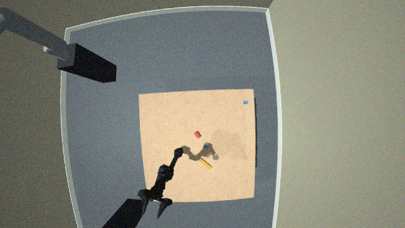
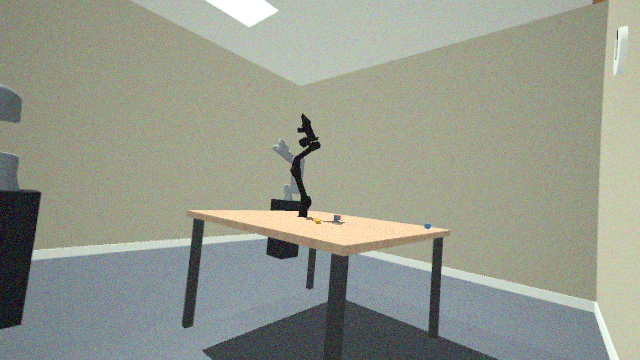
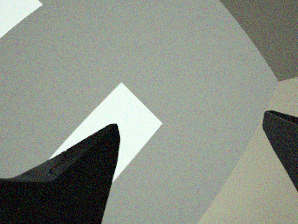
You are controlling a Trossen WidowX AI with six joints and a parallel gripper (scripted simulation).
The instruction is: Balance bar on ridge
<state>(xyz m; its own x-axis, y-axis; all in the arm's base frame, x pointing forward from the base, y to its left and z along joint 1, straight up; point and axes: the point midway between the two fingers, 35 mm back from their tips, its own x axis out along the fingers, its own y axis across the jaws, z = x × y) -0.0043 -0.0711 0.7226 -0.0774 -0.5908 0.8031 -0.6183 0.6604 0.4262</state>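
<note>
Now: gripper tip 74 cm above the yellow bar, 28 cm short of it and 6 cm to the left of it. Also, from my gripper tip: small blue cube (75 cm ahead, 73 cm below, 59 cm to the left); red block (73 cm below, 27 cm to the left, 21 cm ahead).
</note>
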